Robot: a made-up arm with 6 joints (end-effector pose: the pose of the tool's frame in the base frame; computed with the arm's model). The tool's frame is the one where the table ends. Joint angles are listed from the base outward.
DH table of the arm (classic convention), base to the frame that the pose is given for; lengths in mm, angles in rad. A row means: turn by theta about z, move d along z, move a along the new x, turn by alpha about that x. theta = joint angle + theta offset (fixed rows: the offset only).
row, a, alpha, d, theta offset
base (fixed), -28.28, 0, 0, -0.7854
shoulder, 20, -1.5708, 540, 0.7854
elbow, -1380.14, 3.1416, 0, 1.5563
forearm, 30, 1.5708, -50, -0.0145
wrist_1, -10, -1.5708, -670, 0
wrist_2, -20, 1.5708, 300, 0
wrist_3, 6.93, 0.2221, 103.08, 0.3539
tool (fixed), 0, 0, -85.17, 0.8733
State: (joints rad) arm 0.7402 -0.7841 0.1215 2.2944 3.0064 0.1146
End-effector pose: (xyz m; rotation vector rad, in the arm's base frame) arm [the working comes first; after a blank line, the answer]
Working (the frame after each row of the table, in the pose's form):
after base (fixed): -0.0200 0.0200 0.0000 0.0000 0.0000 -0.7854
after shoulder: -0.0052 0.0335 0.5400 -1.4922 -0.5789 0.5789
after elbow: -0.7352 -0.6333 1.5029 1.1427 1.0779 -0.0251
after forearm: -0.7515 -0.5805 1.4844 2.5778 1.0001 -0.8905
after wrist_1: -0.4474 -0.2925 2.0075 0.5464 -1.0137 -1.0686
after wrist_2: -0.7108 -0.2842 2.1522 0.1411 0.6290 1.5048
after wrist_3: -0.6657 -0.2481 2.2379 0.4416 0.8412 1.8879

-0.7188 -0.2788 2.1788 0.9119 0.6942 2.6724
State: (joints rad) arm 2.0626 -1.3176 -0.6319 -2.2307 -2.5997 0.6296
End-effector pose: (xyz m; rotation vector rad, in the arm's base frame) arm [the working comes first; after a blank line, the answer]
Working (the frame after each row of the table, in the pose's form):
after base (fixed): -0.0200 0.0200 0.0000 0.0000 0.0000 -0.7854
after shoulder: -0.0294 0.0376 0.5400 -0.9350 -1.5615 1.5615
after elbow: 0.6038 -1.1444 0.8663 0.7187 1.6087 1.3932
after forearm: 0.5508 -1.1513 0.8431 1.1925 1.9916 -0.5651
after wrist_1: 0.3110 -0.6871 1.2626 0.8262 -2.1458 -0.5999
after wrist_2: 0.0655 -0.6468 1.0938 -1.1997 0.5248 0.7954
after wrist_3: 0.0584 -0.5467 1.1182 -0.7549 1.2938 1.4537

0.0445 -0.6284 1.0985 -0.1584 1.7252 2.1178
